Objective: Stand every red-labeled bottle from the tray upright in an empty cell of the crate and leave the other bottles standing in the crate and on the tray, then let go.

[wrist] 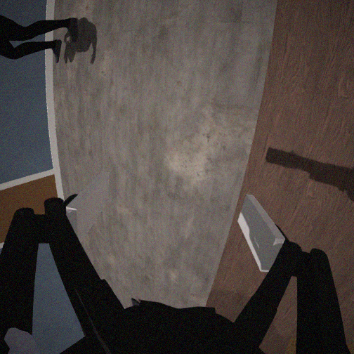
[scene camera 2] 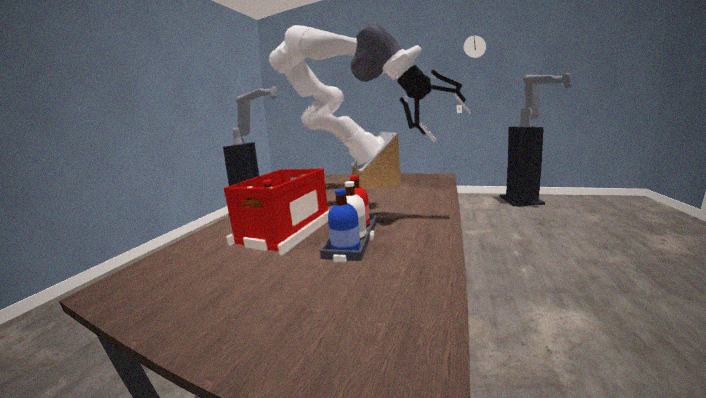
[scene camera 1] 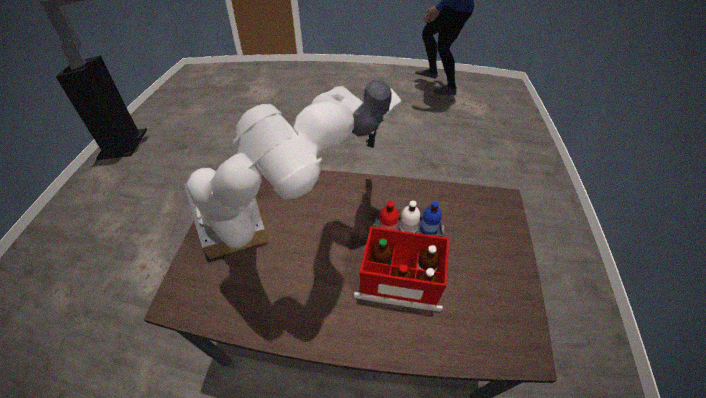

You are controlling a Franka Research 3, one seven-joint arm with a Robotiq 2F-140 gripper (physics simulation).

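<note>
A red bottle [scene camera 1: 389,216] [scene camera 2: 364,198], a white bottle [scene camera 1: 410,217] [scene camera 2: 356,202] and a blue bottle [scene camera 1: 431,217] [scene camera 2: 343,217] stand upright in a row on the dark tray [scene camera 2: 353,256]. The red crate [scene camera 1: 367,284] [scene camera 2: 265,225] stands beside the tray. In scene camera 1, it holds brown bottles: green-capped [scene camera 1: 382,253] back left, white-capped [scene camera 1: 429,259] back right, red-capped [scene camera 1: 403,269] front middle and white-capped [scene camera 1: 429,274] front right. The back middle cell is empty; the front left cell is partly hidden by the wall. My gripper [scene camera 2: 452,125] [wrist: 176,198] is open and empty, high above the table's far edge, away from the bottles.
The wooden table [scene camera 1: 480,320] [scene camera 2: 240,310] carries the arm's base [scene camera 1: 235,245] [scene camera 2: 382,165]. White strips [scene camera 1: 397,301] [scene camera 2: 305,232] lie along the crate's foot. A person [scene camera 1: 442,45] stands on the floor beyond the table. Black pedestals [scene camera 2: 525,165] with grey arms stand farther off.
</note>
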